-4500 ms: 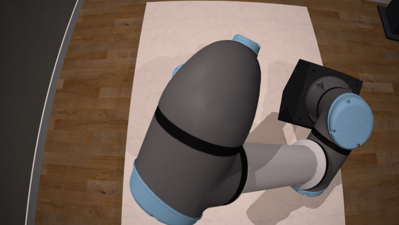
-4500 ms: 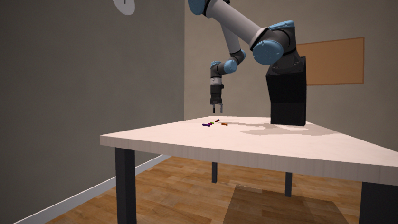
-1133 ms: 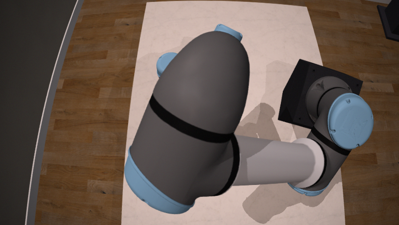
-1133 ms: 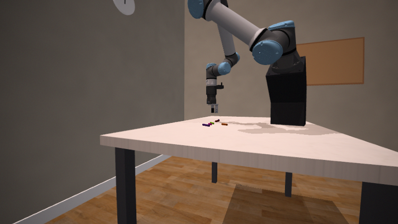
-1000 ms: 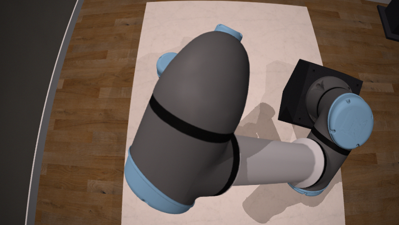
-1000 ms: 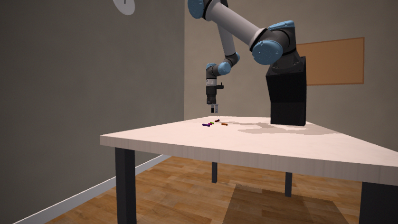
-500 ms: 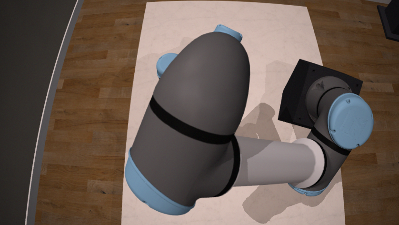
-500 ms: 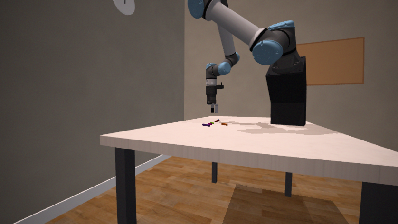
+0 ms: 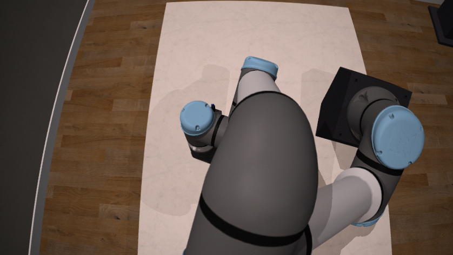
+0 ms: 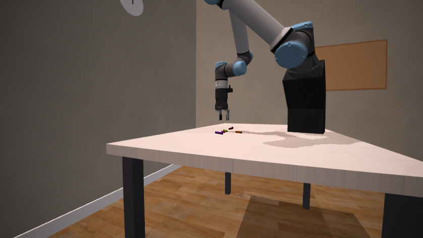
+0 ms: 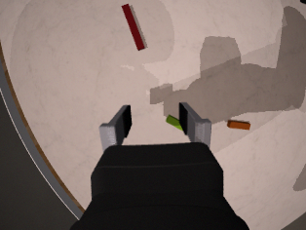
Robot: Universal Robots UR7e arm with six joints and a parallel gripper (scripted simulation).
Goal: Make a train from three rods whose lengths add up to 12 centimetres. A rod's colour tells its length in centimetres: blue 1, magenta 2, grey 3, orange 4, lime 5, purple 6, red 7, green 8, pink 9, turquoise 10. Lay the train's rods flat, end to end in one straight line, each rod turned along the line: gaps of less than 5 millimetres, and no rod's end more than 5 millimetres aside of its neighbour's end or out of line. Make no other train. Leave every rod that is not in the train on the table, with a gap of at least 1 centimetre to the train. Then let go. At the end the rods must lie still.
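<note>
Now: hand 5 cm past the magenta rod, 10 cm to the right of it and 8 cm above it. From my hand the other things lie so: red rod 11 cm to the right, 8 cm below; then orange rod 12 cm behind, 7 cm to the left, 8 cm below; then lime rod 3 cm behind, 4 cm to the left, 8 cm below.
</note>
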